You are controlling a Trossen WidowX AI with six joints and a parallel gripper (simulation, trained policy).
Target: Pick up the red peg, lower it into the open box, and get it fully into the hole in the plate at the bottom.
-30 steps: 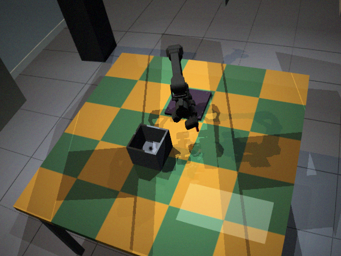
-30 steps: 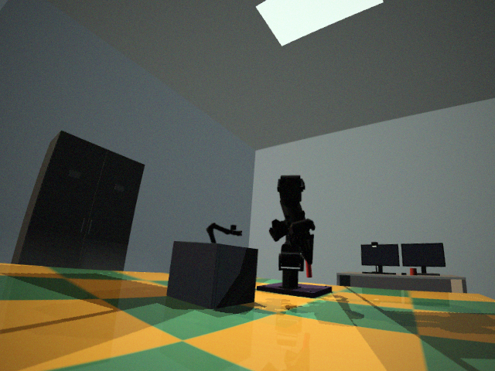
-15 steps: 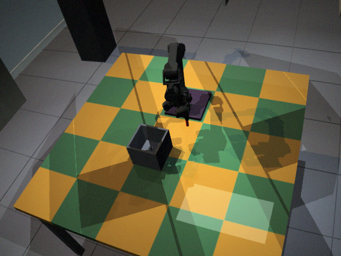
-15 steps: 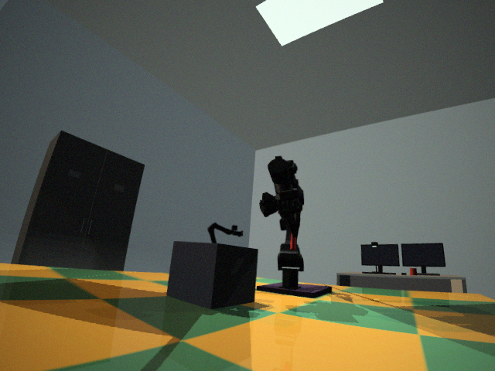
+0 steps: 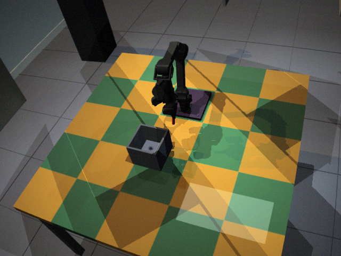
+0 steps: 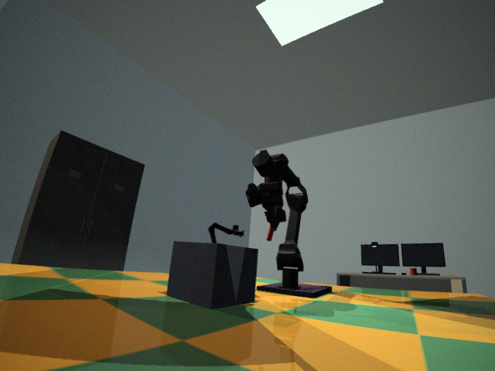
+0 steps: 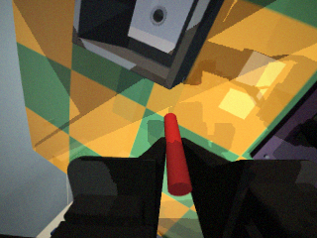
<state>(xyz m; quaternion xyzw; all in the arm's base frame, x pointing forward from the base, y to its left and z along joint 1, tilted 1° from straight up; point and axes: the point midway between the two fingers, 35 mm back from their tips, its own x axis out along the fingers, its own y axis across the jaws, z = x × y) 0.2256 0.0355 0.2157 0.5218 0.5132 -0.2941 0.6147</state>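
Right now my gripper tip is 15 cm above the grey plate, 11 cm to the left of it and 10 cm short of it. From my gripper tip the other things lie so: red peg: 1 cm above.
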